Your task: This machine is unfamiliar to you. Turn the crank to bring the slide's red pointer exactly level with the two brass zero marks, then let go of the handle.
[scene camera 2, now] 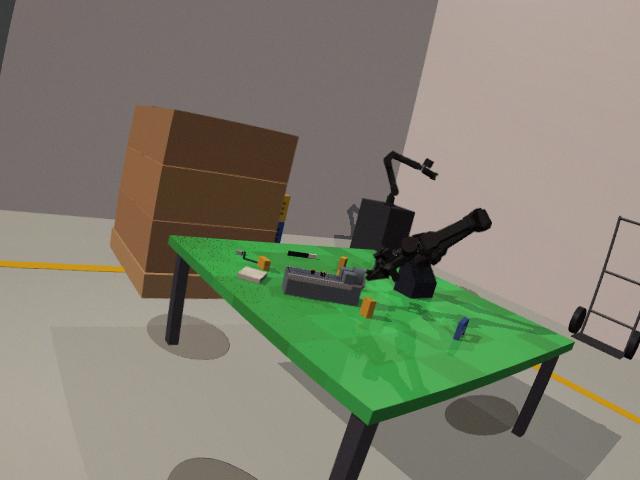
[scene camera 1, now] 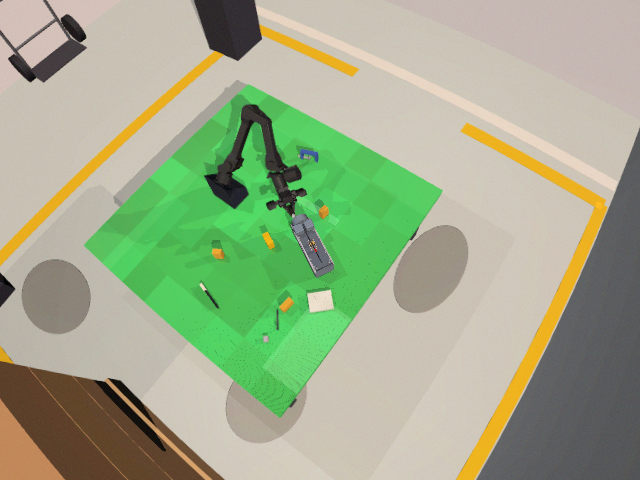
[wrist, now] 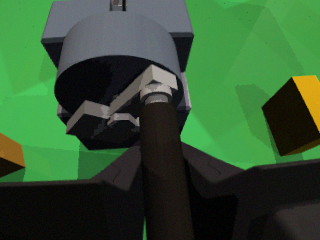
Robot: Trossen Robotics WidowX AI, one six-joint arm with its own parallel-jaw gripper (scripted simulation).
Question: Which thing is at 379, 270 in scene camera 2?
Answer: My gripper.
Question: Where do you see a grey slide machine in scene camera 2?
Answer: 345, 288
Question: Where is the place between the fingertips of my gripper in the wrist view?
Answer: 157, 147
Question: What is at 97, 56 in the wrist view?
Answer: A grey slide machine.
